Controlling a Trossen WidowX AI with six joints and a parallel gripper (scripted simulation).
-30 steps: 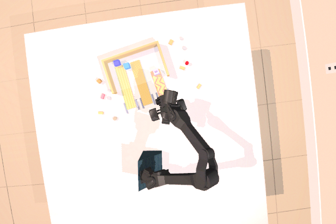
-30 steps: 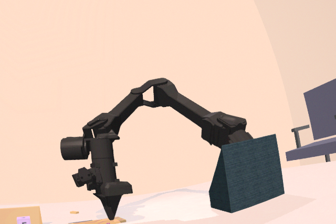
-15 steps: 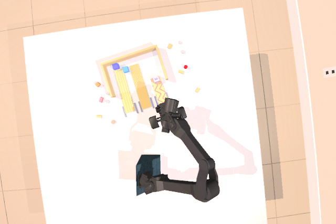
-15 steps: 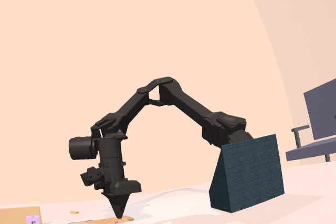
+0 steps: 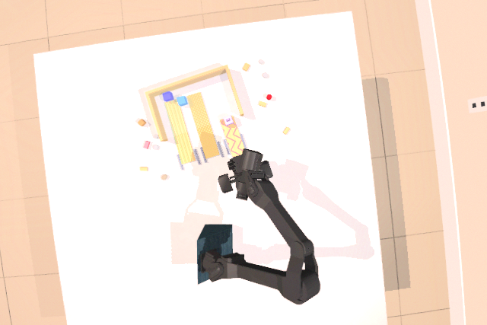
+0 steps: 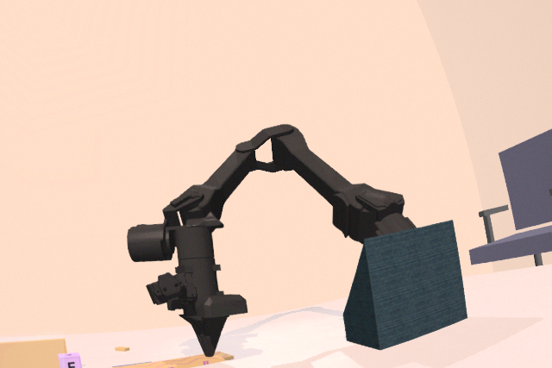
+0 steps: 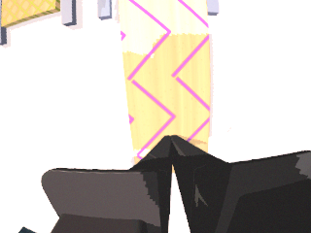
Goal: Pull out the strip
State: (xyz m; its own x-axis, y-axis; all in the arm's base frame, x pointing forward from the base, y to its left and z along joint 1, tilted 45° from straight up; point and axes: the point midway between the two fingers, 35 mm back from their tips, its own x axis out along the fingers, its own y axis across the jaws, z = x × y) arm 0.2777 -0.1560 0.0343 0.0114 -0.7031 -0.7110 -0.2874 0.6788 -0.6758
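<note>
Now: gripper tip 9 cm short of the zigzag-patterned strip and 3 cm to the right of it. From my gripper tip the other things lie so: labelled cube (20 cm ahead, 6 cm to the left, 2 cm above).
</note>
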